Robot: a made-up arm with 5 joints.
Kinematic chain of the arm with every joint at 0, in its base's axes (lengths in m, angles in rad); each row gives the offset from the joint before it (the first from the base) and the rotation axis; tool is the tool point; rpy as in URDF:
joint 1: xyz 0.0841 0 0.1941 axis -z
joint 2: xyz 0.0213 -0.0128 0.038 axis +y
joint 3: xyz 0.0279 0 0.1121 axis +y
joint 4: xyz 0.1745 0 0.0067 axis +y
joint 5: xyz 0.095 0.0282 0 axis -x
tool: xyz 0 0 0 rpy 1.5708 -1.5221 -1.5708
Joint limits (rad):
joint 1: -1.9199..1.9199
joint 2: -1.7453..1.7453
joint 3: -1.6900..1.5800
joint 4: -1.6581..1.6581
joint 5: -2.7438..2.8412
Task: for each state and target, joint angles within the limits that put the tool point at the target. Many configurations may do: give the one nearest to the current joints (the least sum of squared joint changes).
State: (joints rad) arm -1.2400 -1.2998 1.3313 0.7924 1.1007
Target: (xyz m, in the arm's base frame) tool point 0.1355 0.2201 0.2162
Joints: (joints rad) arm -1.2732 -0.4903 0.8996 0.3390 1.1007
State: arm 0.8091 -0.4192 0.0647 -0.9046 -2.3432
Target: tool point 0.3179 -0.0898 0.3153
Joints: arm 0.4282 -0.3600 0.8431 -0.9598 -2.3432
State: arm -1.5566 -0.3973 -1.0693 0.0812 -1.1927
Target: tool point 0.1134 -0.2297 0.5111
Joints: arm -1.7642 -0.6787 -1.6370 -0.2657 -1.1927
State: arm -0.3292 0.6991 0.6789 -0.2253 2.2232
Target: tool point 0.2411 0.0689 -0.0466
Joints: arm -0.3236 1.4380 0.1190 -0.2584 2.2232
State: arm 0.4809 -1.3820 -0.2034 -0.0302 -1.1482
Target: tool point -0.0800 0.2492 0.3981
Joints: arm 0.9368 -1.7453 -0.4846 -0.6549 -1.1482
